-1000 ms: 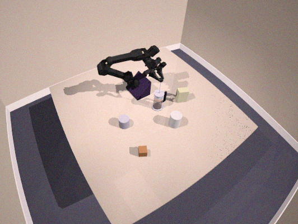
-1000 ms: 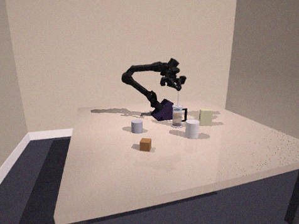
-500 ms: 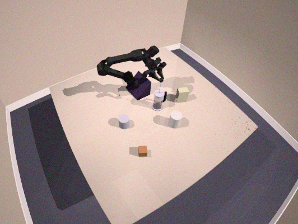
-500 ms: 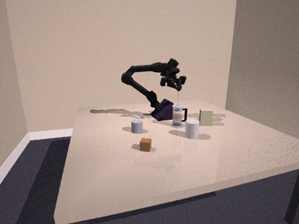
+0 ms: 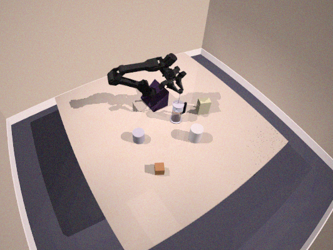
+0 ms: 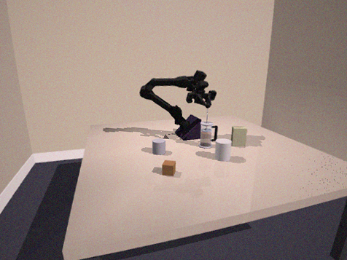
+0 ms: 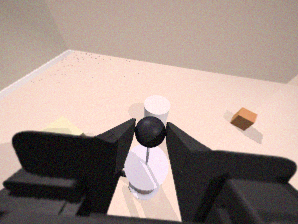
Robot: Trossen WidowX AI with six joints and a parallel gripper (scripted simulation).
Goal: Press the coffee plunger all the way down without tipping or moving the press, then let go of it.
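My gripper tip is now 130 mm above the coffee press, 10 mm to the right of it and 10 mm past it. The rest, counted from my gripper tip: white cylinder: 200 mm below, 180 mm ahead, 10 mm to the left; pale yellow block: 200 mm to the left, 190 mm below, 20 mm ahead.
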